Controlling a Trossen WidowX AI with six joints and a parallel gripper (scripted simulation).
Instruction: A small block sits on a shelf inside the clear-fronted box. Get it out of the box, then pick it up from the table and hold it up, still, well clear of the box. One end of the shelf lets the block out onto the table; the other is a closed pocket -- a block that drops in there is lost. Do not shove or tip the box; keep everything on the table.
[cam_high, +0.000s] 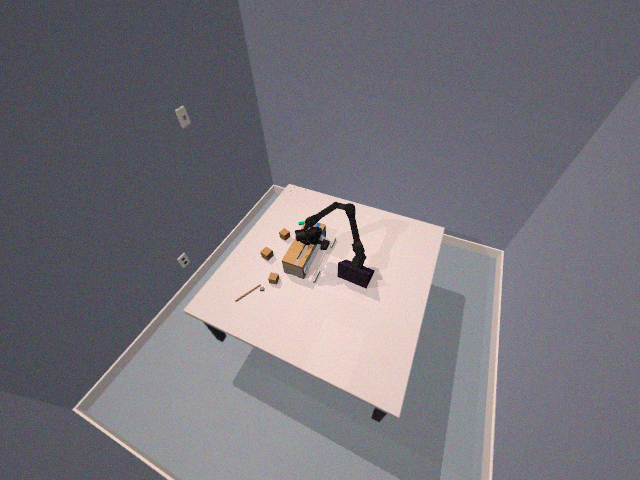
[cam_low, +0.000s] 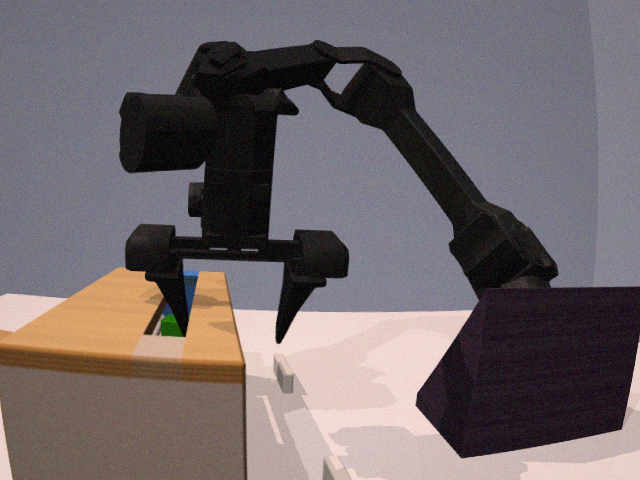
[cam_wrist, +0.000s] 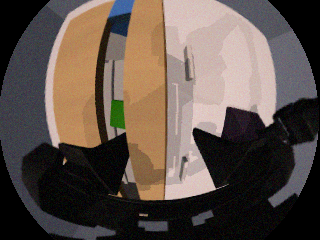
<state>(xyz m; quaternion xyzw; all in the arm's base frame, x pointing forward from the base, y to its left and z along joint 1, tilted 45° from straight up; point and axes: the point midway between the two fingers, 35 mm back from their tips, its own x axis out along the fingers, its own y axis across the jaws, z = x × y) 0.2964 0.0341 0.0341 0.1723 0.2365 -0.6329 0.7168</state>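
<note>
The wooden-topped box lies 3 cm below my gripper tip, 3 cm ahead of it and 1 cm to the left of it. From my gripper tip the other things lie so: thin stick (46 cm to the left, 21 cm ahead, 8 cm below); then teal piece (25 cm ahead, 21 cm to the right, 8 cm below).
</note>
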